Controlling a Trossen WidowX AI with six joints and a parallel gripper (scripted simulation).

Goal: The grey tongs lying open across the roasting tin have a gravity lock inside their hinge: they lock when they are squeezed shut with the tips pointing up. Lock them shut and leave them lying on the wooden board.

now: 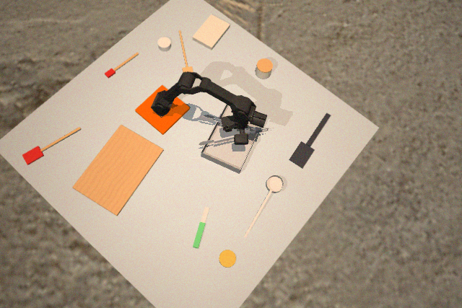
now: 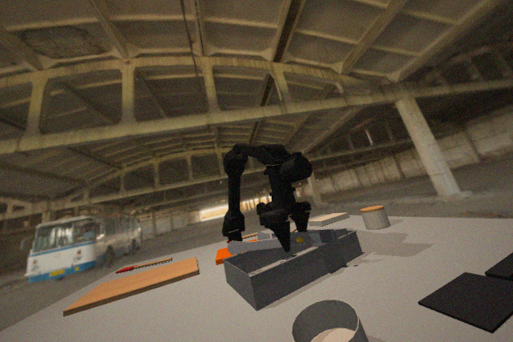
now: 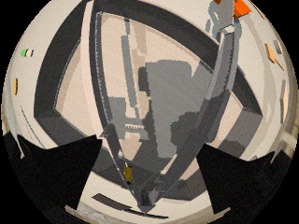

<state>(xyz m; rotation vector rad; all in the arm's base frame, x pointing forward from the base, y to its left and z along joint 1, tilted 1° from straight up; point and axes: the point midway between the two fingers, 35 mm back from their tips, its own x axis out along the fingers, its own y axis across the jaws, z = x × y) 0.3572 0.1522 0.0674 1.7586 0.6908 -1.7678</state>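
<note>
My gripper tip is 1 cm past the roasting tin, 2 cm to the left of it and 3 cm above it. Also, from my gripper tip: green-handled tool: 16 cm ahead, 42 cm to the right, 5 cm below; then black spatula: 27 cm ahead, 22 cm to the left, 5 cm below; then wooden board: 29 cm behind, 49 cm to the right, 5 cm below.
</note>
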